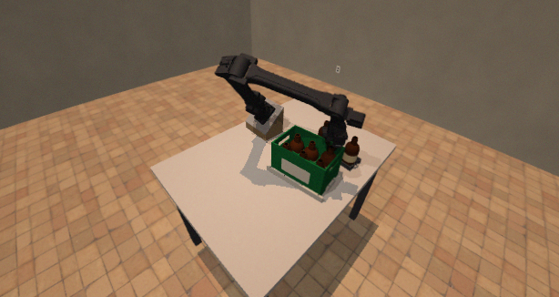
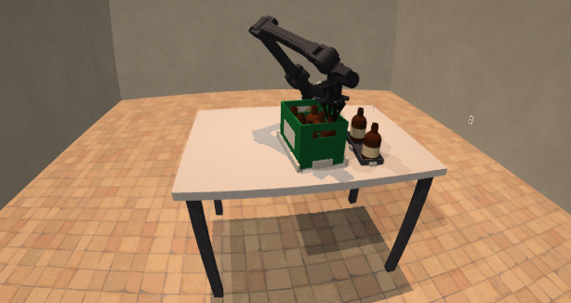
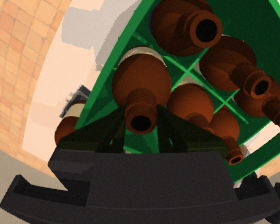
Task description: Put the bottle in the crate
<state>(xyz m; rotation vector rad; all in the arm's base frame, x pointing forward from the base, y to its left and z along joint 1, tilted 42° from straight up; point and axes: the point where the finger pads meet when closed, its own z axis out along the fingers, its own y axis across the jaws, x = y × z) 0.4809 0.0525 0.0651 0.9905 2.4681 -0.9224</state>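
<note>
Right now my hand is 8 cm past the green crate, 6 cm to the left of it and 9 cm above it.
</note>
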